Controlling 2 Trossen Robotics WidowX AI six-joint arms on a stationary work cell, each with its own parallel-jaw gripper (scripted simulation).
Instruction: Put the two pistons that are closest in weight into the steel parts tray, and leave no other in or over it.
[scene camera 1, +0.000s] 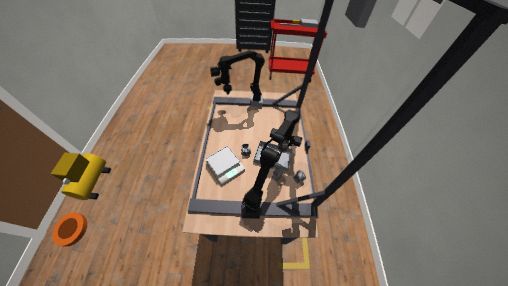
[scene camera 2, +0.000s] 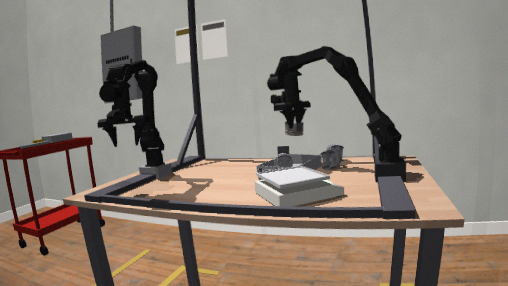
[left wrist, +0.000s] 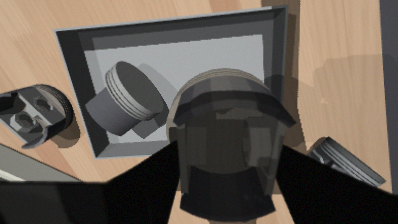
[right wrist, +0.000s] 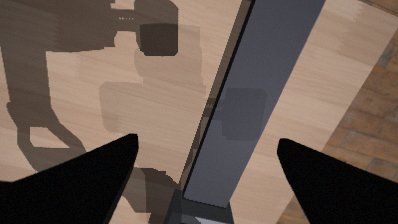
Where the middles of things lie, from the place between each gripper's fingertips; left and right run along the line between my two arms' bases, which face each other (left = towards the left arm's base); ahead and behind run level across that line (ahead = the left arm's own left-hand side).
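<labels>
The white scale (scene camera 2: 296, 195) is 370 mm ahead of my left hand, 80 mm to the left of it and 160 mm below it, while from my right hand the white scale is 5 cm behind, 57 cm to the left and 16 cm below. The scale plate (scene camera 2: 286, 177) is 380 mm ahead of my left hand, 70 mm to the left of it and 140 mm below it; counted from my right hand, the scale plate is 4 cm behind, 56 cm to the left and 14 cm below. And there is the steel parts tray (left wrist: 170, 51): my left hand is 50 mm short of it, 10 mm to the left of it and 180 mm above it. From my right hand the steel parts tray is 37 cm behind, 48 cm to the left and 19 cm below. Going by their middles, of the things named here the steel parts tray is the nearest to my left hand.
</labels>
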